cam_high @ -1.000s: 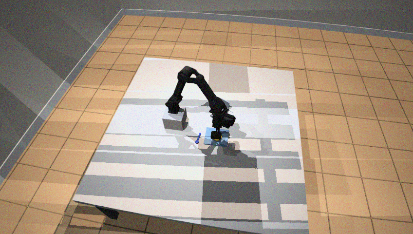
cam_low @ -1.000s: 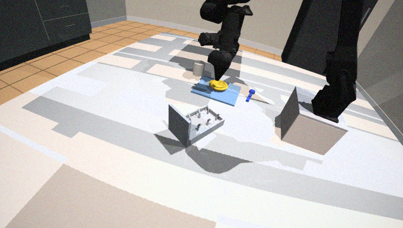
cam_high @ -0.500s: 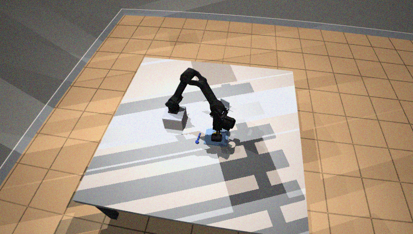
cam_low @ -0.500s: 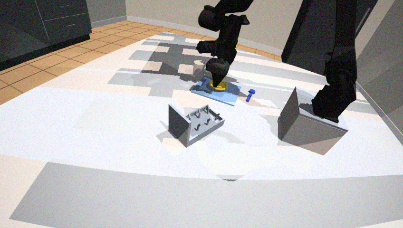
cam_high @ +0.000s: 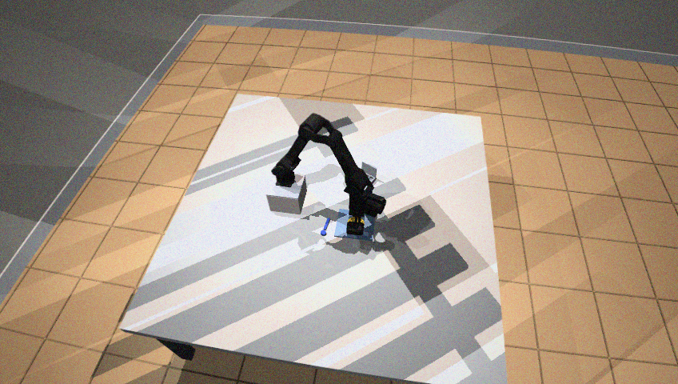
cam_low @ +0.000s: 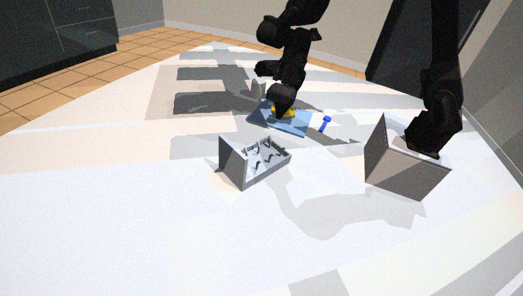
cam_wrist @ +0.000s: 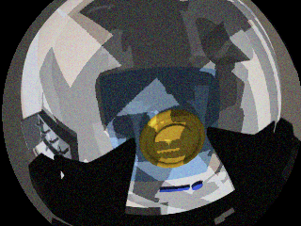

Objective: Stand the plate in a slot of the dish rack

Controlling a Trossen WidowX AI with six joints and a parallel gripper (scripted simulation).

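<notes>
The grey dish rack is 21 cm to the left of my gripper tip, 2 cm behind it and 1 cm above it. The rest, counted from my gripper tip: yellow plate: right at my gripper tip; then blue spoon: 12 cm behind, 4 cm to the right, 1 cm below.
</notes>
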